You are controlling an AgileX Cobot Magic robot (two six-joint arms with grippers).
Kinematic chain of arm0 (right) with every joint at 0, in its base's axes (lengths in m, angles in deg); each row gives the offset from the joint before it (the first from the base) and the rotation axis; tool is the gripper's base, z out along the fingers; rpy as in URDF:
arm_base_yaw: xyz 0 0 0.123 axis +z
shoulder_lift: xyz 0 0 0 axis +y
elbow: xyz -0.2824 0 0.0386 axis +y
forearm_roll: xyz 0.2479 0 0.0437 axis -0.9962 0 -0.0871
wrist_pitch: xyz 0 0 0 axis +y
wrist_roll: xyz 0.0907 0 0.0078 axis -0.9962 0 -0.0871
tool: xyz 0 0 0 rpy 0 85 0
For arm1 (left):
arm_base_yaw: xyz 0 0 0.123 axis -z
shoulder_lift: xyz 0 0 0 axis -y
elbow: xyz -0.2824 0 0.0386 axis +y
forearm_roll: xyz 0.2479 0 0.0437 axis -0.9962 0 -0.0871
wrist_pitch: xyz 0 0 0 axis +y
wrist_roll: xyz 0.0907 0 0.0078 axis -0.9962 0 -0.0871
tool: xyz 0 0 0 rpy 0 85 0
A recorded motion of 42 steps. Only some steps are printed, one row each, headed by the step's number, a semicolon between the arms.
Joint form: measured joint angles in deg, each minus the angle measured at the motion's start. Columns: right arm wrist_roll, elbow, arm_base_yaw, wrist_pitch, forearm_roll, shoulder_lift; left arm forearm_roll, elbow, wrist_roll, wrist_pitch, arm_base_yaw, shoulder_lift.
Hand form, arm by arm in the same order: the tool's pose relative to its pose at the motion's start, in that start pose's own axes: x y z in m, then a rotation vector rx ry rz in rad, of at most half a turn. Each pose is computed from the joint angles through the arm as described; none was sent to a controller.
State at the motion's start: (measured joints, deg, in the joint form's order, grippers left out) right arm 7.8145 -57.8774 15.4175 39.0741 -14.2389 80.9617; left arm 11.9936 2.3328 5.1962 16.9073 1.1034 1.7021
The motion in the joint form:
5: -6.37 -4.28 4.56 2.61 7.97 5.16; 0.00 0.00 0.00 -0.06 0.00 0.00
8: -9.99 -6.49 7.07 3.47 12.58 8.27; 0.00 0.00 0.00 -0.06 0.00 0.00
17: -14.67 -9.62 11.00 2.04 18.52 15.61; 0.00 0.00 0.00 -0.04 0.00 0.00
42: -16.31 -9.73 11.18 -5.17 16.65 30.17; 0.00 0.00 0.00 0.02 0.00 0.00
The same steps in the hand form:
5: -0.0094 0.0147 0.0196 0.0457 0.0779 -0.0605; -0.0001 0.0000 0.0000 0.0001 -0.0010 0.0000
8: -0.0140 0.0231 0.0327 0.0795 0.1109 -0.0953; -0.0001 0.0000 0.0000 0.0001 -0.0010 0.0000
17: -0.0183 0.0383 0.0705 0.1195 0.1553 -0.1540; -0.0001 0.0000 0.0000 0.0001 -0.0007 0.0000
42: 0.0075 0.0319 0.1587 0.1173 0.2823 -0.1028; 0.0000 0.0000 0.0000 0.0000 0.0003 0.0000

